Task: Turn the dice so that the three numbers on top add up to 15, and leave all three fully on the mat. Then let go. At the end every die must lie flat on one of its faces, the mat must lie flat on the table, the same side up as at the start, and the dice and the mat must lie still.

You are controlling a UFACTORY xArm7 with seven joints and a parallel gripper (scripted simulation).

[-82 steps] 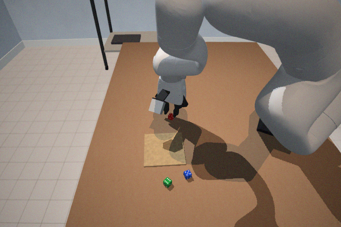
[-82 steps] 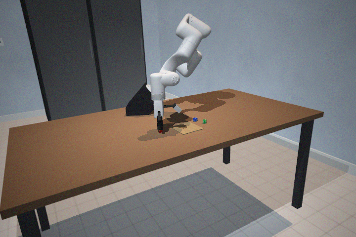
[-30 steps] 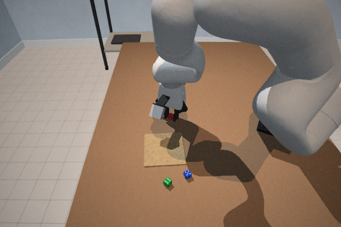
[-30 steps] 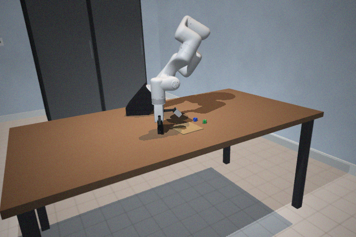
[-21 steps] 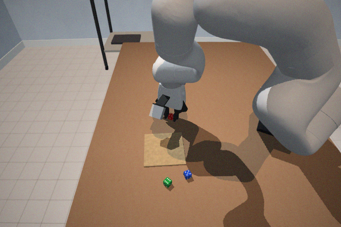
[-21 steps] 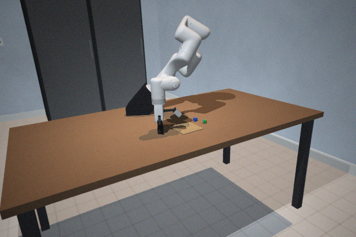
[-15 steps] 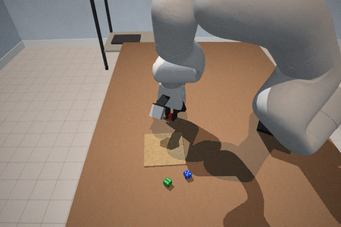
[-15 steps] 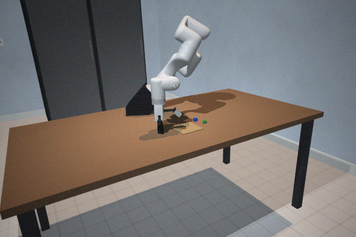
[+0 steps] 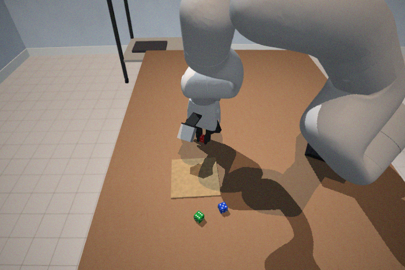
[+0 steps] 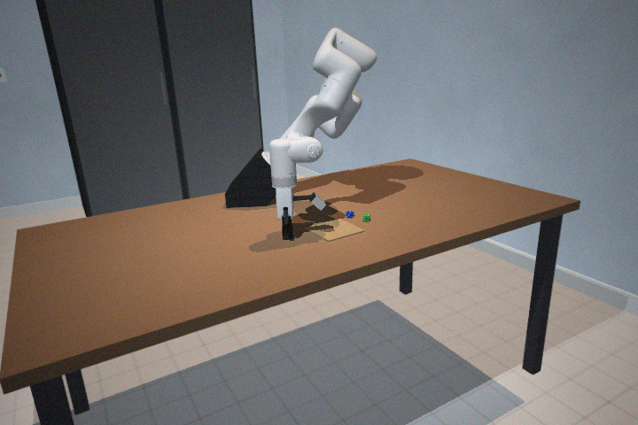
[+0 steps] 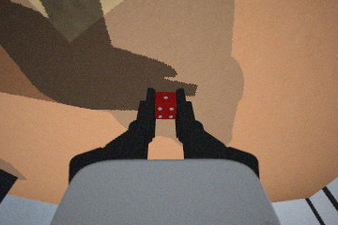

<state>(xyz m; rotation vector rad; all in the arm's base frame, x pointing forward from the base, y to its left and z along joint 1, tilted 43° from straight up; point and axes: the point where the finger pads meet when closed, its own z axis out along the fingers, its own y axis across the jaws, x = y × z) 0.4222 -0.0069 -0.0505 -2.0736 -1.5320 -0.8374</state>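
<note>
The tan mat is 16 cm to the left of my hand, 2 cm below it and 1 cm behind it. From my hand the other things lie so: blue die (24 cm to the left, 11 cm behind, 1 cm below); then green die (28 cm to the left, 5 cm behind, 1 cm below); then red die (1 cm below).
</note>
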